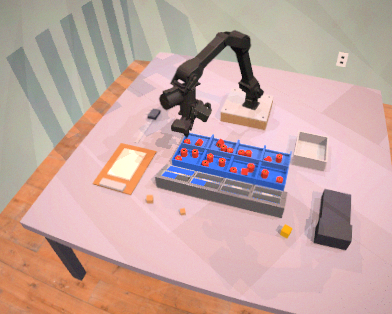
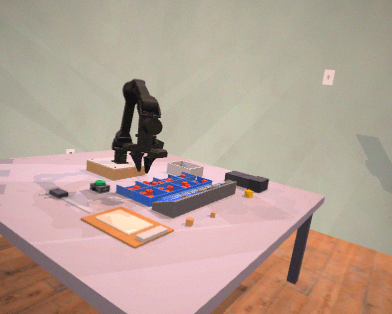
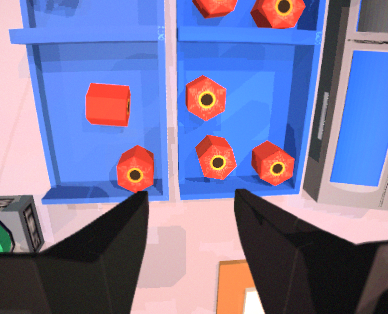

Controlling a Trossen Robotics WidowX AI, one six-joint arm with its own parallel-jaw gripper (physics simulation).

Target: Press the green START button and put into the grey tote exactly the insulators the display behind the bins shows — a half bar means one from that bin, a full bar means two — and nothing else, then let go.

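My gripper (image 1: 186,133) (image 2: 143,170) (image 3: 191,199) is open and empty, above the end of the blue bins (image 1: 272,184) (image 2: 135,197) (image 3: 90,36). The end bins hold red insulators: two in the back one, one lying (image 3: 107,105) and one tilted (image 3: 135,170), and three (image 3: 206,98) (image 3: 217,160) (image 3: 275,165) in the front one. The display (image 1: 220,196) (image 2: 200,204) shows, in its first window, a full blue back bar and a partial front bar; in the second, a partial front bar; the others look grey. The green button (image 2: 100,183) (image 3: 4,240) stands left. The grey tote (image 1: 312,163) (image 2: 192,170) looks empty.
An orange-framed board (image 1: 104,176) (image 2: 102,228) lies near the bins' left end. Small orange cubes (image 1: 149,199) (image 1: 182,211) and a yellow cube (image 1: 285,231) lie in front. A dark block (image 1: 334,220) stands right. The arm stands on a wooden base (image 1: 237,120).
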